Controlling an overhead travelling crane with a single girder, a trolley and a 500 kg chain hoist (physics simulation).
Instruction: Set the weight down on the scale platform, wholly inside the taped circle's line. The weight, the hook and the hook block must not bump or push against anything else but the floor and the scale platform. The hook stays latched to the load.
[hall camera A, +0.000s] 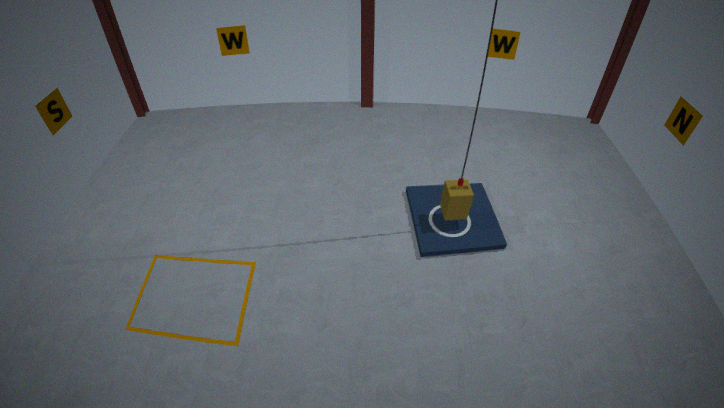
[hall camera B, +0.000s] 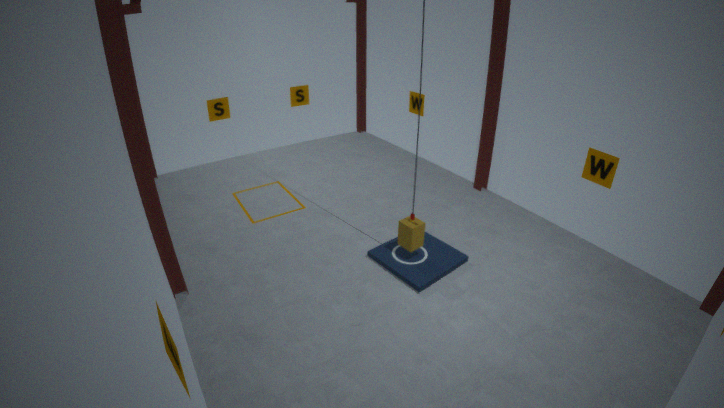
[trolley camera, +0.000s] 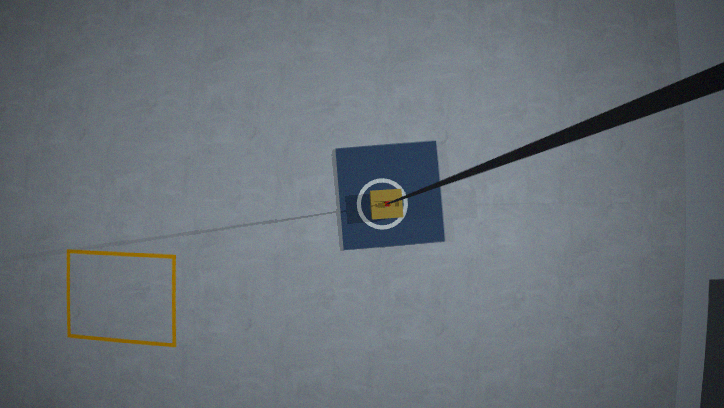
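The yellow block-shaped weight (hall camera A: 457, 205) (hall camera B: 410, 235) (trolley camera: 378, 211) hangs upright a little above the dark blue scale platform (hall camera A: 486, 233) (hall camera B: 440, 261) (trolley camera: 420, 162), with its shadow offset to the left of it in the trolley view. The white taped circle (hall camera A: 449, 235) (hall camera B: 409, 263) (trolley camera: 382, 227) lies on the platform. In the trolley view the weight shows inside the circle, right of its middle, and its right corners overlap the line. My small red hook (hall camera A: 460, 182) (hall camera B: 412, 216) (trolley camera: 387, 203) is at the weight's top, on the dark hoist line. The latch is too small to make out.
A yellow taped rectangle (hall camera A: 245, 304) (hall camera B: 278, 214) (trolley camera: 174, 301) is marked on the floor, left of the platform in hall camera A. Red-brown columns (hall camera A: 367, 55) (hall camera B: 493, 96) stand along the walls. A dark shape (trolley camera: 714, 344) shows at the trolley view's right edge.
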